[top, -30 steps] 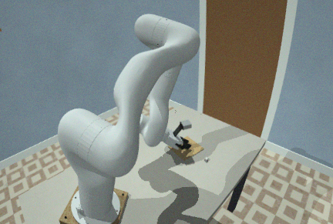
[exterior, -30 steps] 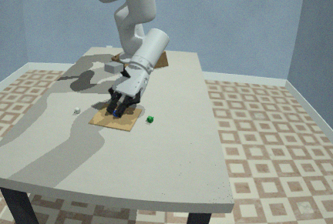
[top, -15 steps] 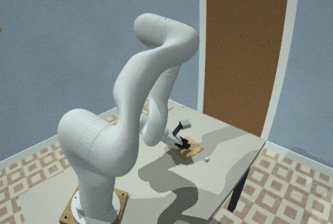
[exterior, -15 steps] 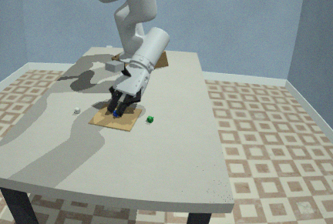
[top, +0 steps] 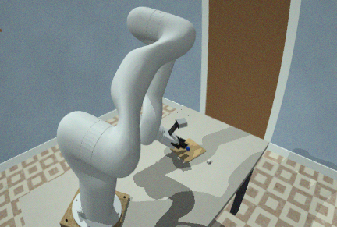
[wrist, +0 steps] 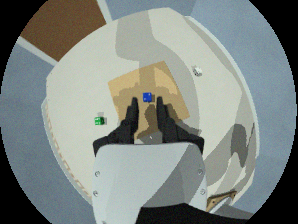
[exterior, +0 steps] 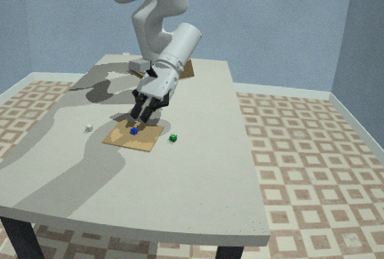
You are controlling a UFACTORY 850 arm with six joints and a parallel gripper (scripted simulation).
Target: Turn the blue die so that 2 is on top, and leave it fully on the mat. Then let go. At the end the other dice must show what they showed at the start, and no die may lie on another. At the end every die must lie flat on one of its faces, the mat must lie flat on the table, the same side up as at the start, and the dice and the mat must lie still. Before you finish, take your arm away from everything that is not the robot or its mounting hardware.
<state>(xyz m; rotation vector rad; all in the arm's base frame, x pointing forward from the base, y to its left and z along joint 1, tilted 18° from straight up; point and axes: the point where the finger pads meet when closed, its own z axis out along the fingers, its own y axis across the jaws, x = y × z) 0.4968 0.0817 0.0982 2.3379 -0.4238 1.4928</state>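
The blue die is 5 cm below my hand, 3 cm ahead of it and 1 cm to the right of it. The rest, counted from my hand: white die 15 cm to the right, 5 cm below, 4 cm ahead; green die 10 cm to the left, 5 cm below, 3 cm ahead; tan mat 6 cm below, 3 cm ahead, 1 cm to the right.
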